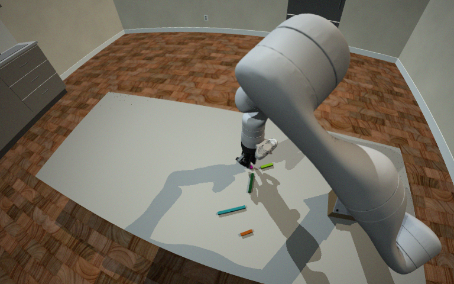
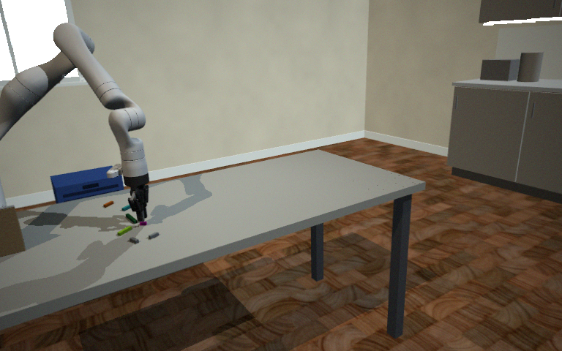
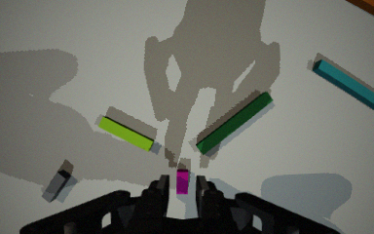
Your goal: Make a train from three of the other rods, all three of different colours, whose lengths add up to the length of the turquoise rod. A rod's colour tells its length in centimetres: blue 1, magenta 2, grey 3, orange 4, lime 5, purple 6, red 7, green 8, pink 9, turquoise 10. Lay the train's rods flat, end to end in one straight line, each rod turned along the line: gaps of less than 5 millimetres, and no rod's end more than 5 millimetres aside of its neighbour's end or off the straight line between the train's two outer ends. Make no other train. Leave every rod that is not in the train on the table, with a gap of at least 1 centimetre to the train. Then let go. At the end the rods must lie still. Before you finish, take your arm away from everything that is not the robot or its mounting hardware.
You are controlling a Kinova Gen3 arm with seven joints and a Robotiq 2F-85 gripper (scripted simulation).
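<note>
My hand is 3 cm above the magenta rod. The rest, counted from my hand: turquoise rod 19 cm to the left, 3 cm below; then lime rod 6 cm behind, 3 cm to the right, 3 cm below; then green rod 6 cm to the left, 3 cm below, 3 cm behind.
</note>
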